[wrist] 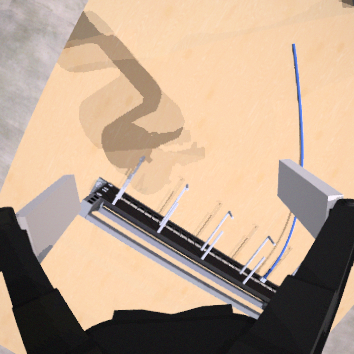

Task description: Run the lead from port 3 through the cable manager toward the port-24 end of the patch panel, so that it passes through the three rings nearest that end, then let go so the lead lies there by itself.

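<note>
The black patch panel (140, 215) runs diagonally from centre left to lower right in the wrist view. Upright silver rings stand along it, among them one ring (129, 181) at the left end, a second (173, 209), a third (218, 231) and a fourth (257, 255). The blue lead (301, 120) leaves a port near the panel's right end, bends upward behind the right finger and runs far across the table, outside the visible rings. My gripper (176, 184) is open and empty, its fingers wide apart above the panel. The right arm of the gripper hides the panel's right end.
A grey rail (175, 266) runs along the panel's near side. The light wooden table (235, 100) lies beneath, with its left edge running diagonally at the left and grey floor (35, 60) beyond. The arm's shadow falls on the table at the upper left.
</note>
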